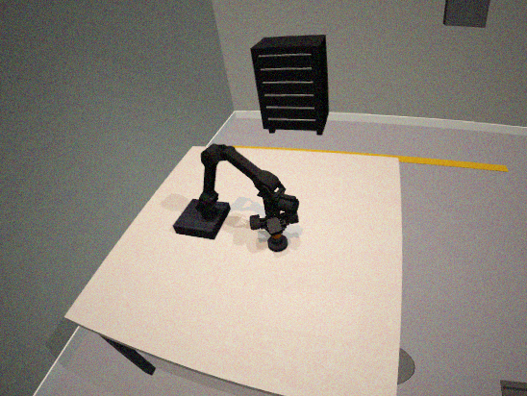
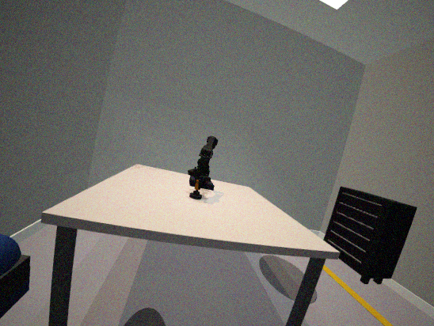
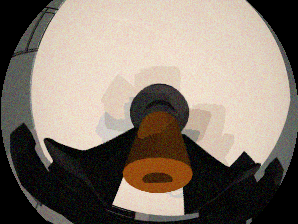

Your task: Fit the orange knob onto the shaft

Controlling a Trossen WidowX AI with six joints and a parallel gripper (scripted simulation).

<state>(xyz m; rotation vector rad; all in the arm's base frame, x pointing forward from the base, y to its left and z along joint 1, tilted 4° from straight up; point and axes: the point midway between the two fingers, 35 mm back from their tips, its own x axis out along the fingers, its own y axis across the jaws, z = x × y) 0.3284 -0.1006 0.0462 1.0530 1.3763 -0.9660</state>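
Right now the orange knob is 20 mm above my gripper tip. Also, from my gripper tip: round pedestal (40 mm below).
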